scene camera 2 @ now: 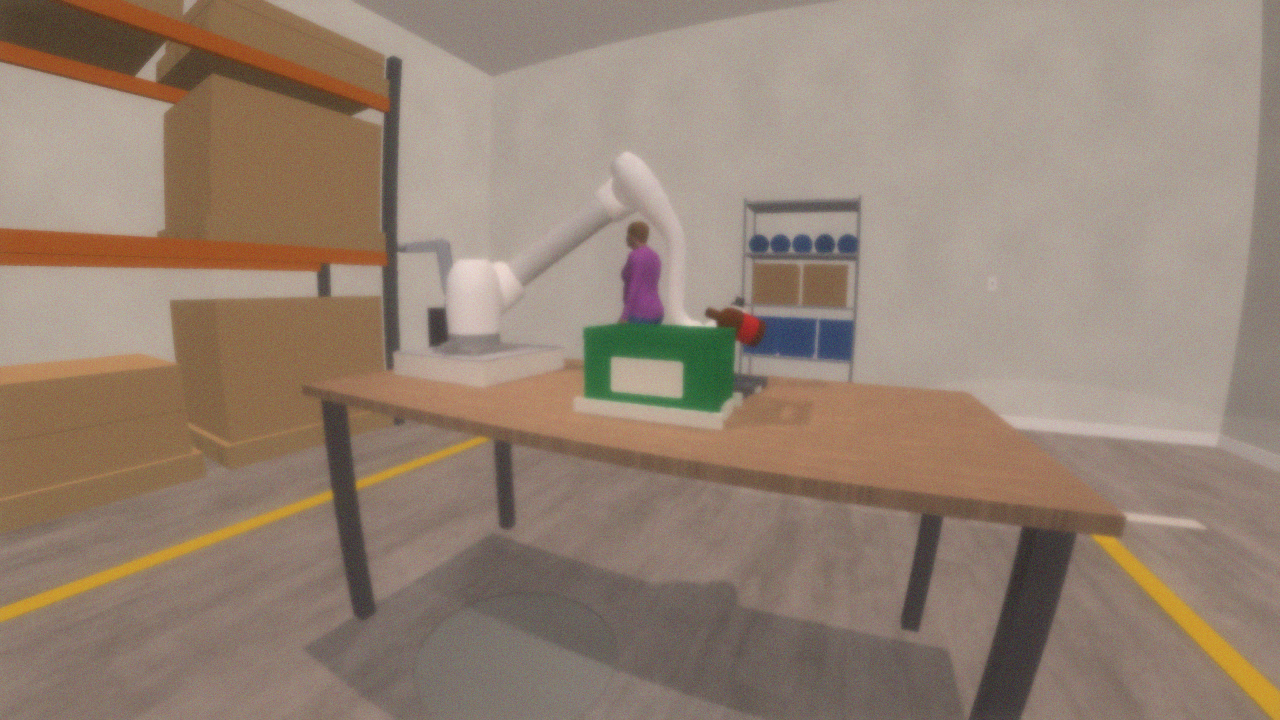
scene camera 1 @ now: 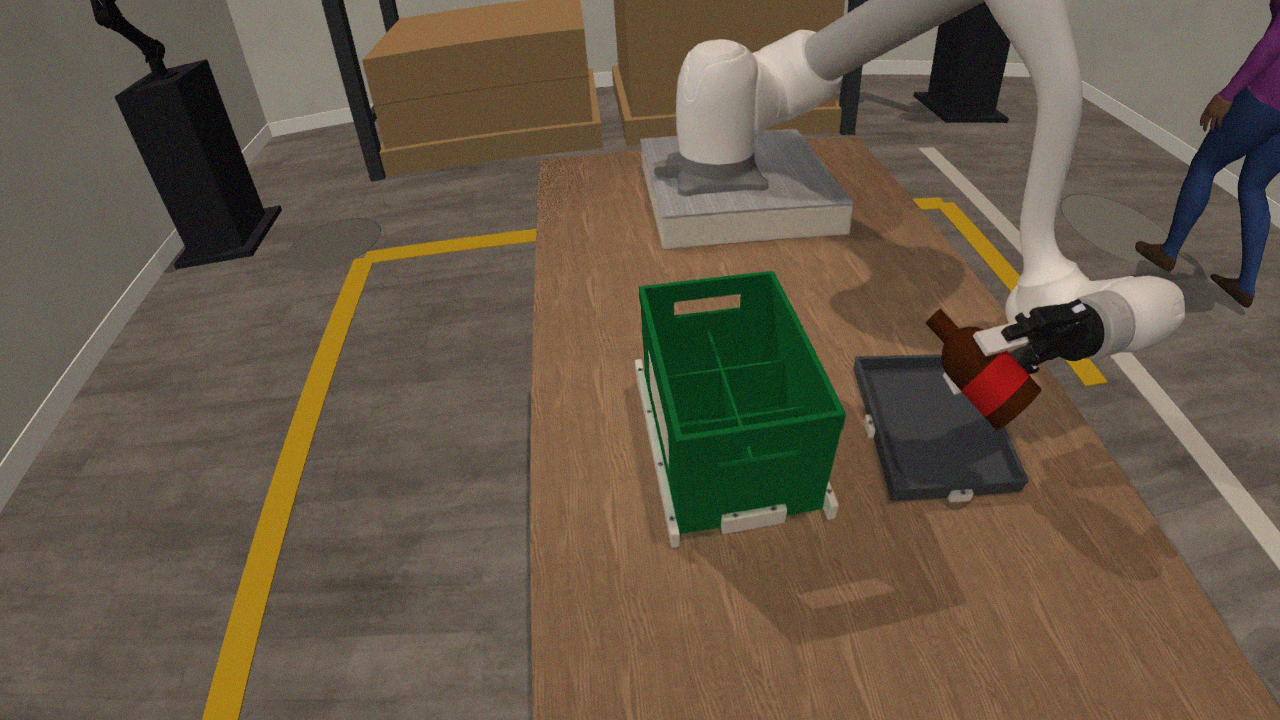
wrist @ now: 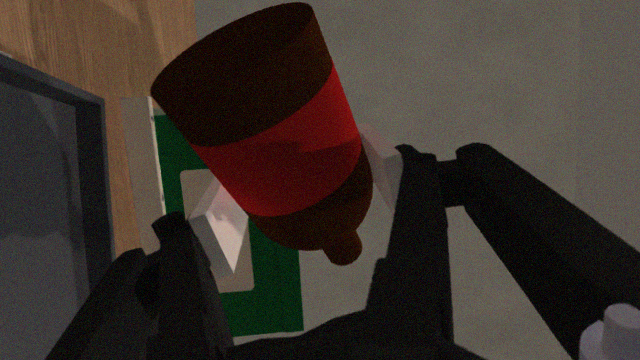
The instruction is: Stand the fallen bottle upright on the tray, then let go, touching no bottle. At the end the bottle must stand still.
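Pixels of known places: gripper, fingertip midpoint: (scene camera 2: pixel 732 323) (scene camera 1: pixel 964 364); arm's base, link origin: (scene camera 2: pixel 474 351) (scene camera 1: pixel 716 173).
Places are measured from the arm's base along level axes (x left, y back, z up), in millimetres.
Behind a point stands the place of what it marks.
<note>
The brown bottle (scene camera 1: pixel 963 354) @[x 148, y -741, z 128 mm] (scene camera 2: pixel 729 318) @[x 139, y -732, z 117 mm] (wrist: pixel 240 90) @[x 247, y -769, z 81 mm] with a red label is held in the air, clearly tilted. Its neck points up and to the left in scene camera 1, and its base points down to the right. My gripper (scene camera 1: pixel 975 360) @[x 160, y -734, z 104 mm] (wrist: pixel 301 167) @[x 160, y -734, z 104 mm] is shut on the bottle around its upper body, with one pale pad on each side. The dark grey tray (scene camera 1: pixel 939 447) @[x 181, y -721, z -67 mm] (scene camera 2: pixel 751 384) @[x 135, y -797, z -46 mm] (wrist: pixel 45 175) @[x 131, y -738, z -67 mm] lies on the table below. The bottle is well above it, overlapping its right side in scene camera 1, and does not touch it.
A green crate (scene camera 1: pixel 747 474) @[x -118, y -788, z 26 mm] (scene camera 2: pixel 657 340) @[x -203, y -678, z 85 mm] (wrist: pixel 280 310) @[x -23, y -542, z 76 mm] with dividers stands left of the tray between pale brackets. The robot base stands on a grey block (scene camera 1: pixel 756 223) @[x 47, y -163, z -31 mm] (scene camera 2: pixel 483 365) @[x -130, y -163, z -13 mm] at the table's back. A person (scene camera 1: pixel 1239 152) (scene camera 2: pixel 641 282) is beyond the table.
</note>
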